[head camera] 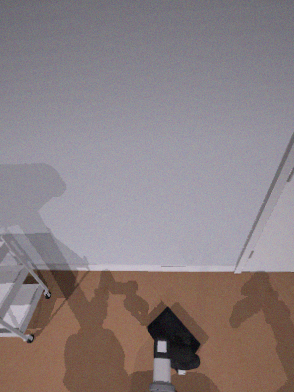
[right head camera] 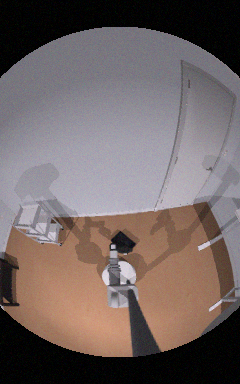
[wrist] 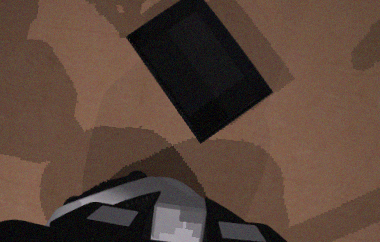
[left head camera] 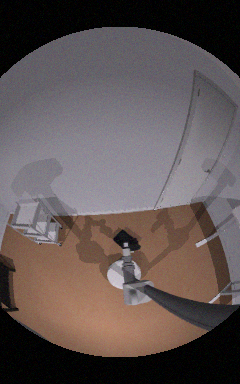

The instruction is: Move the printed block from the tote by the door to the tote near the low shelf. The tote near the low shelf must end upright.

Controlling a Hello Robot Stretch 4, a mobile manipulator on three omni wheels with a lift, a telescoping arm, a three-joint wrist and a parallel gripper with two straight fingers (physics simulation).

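Frame: origin at the robot's base, x down, y right, z back, level; millimetres.
Seen in the pictures: gripper, between the fingertips: (wrist: 180, 211).
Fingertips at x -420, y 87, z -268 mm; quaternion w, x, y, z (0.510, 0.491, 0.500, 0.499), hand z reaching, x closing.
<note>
Pixels of each thing's top centre, then the offset from my fingertips to it. "spot": a spot on its surface instead.
- black tote, centre of its top: (wrist: 198, 63) (head camera: 173, 335) (right head camera: 122, 241) (left head camera: 125, 239) dx +347, dy -13, dz -208 mm
- pale printed block, centre of its top: (wrist: 176, 238) (head camera: 181, 367) dx -29, dy +0, dz +7 mm
- door, a spot on its surface: (right head camera: 205, 125) spot: dx -1043, dy +940, dz -738 mm
A black tote (head camera: 168, 324) (left head camera: 123, 236) (right head camera: 122, 239) (wrist: 220, 35) stands upright on the floor near the wall, left of the door. The wrist view looks into it and shows a dark floor. My gripper (head camera: 184, 364) (wrist: 180, 211) is shut on the pale printed block (head camera: 181, 372) (wrist: 177, 215), which sits between the finger pads at the bottom of the wrist view. The gripper hangs above the floor, beside the tote's near side. The dark fingers hide part of the block in the head view. The tote near the low shelf does not show in these views.
A white wheeled cart (head camera: 33, 288) (left head camera: 31, 226) (right head camera: 34, 231) stands at the left by the wall. The door (left head camera: 210, 130) (right head camera: 205, 125) is at the right. Dark furniture (left head camera: 6, 285) (right head camera: 6, 282) is at the left edge, and white legs (left head camera: 207, 241) (right head camera: 210, 244) show at the right.
</note>
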